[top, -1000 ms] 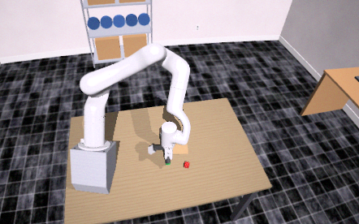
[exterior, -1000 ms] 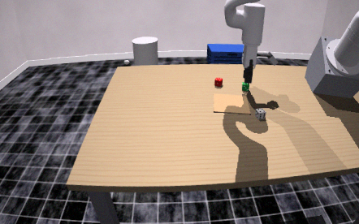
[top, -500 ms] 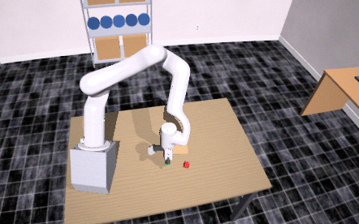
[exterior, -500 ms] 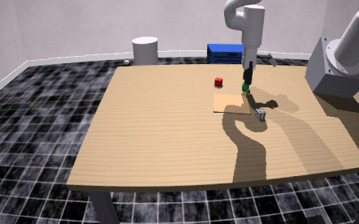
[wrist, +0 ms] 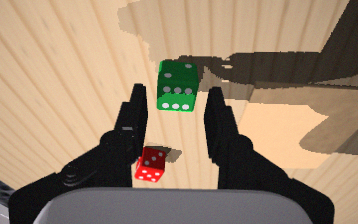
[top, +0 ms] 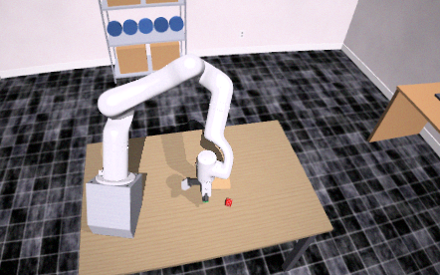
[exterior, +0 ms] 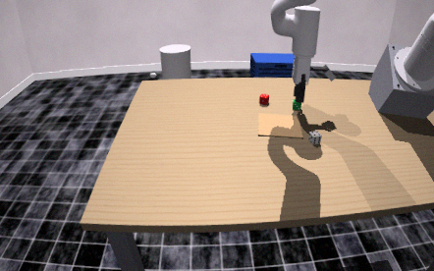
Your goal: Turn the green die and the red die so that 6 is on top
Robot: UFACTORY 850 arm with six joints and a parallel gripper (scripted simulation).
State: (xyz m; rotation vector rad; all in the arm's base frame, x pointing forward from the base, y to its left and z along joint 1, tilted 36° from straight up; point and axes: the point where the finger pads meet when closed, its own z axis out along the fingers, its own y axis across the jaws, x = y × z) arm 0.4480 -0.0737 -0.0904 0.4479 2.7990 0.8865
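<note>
My gripper is now 40 mm above the green die. From my hand the other things lie so: red die (110 mm ahead, 60 mm to the right, 40 mm below); then tan mat (120 mm to the left, 110 mm ahead, 50 mm below); then white die (230 mm to the left, 40 mm below, 30 mm ahead).
</note>
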